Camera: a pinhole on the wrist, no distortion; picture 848 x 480 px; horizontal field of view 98.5 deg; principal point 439.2 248.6 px. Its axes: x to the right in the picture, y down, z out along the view. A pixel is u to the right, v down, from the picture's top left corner.
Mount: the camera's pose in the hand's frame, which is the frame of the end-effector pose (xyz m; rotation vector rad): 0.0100 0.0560 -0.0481 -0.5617 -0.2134 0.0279
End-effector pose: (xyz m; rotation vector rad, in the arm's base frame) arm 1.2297 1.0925 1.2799 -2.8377 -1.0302 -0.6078
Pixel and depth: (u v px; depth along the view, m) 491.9 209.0 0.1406
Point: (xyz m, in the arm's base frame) 1.3317 1.0157 1.2153
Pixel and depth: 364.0 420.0 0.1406
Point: 1.3224 0.9282 1.2511
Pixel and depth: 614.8 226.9 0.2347
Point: 1.4503 1.0312 1.1596
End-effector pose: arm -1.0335 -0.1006 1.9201 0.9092 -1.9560 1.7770
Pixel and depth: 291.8 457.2 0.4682
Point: -1.1508 -0.1914 1.3408
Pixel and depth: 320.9 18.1 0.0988
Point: -1.0259 -0.1490 1.8432
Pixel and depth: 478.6 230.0 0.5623
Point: -1.1440 -0.5174 1.5696
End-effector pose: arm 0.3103 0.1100 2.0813 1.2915 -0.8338 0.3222
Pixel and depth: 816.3 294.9 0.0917
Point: 0.2743 0.0881 2.2286
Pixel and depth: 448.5 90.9 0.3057
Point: 0.1087 -0.1053 2.1331
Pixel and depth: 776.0 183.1 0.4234
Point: 0.2042 -0.2781 2.4857
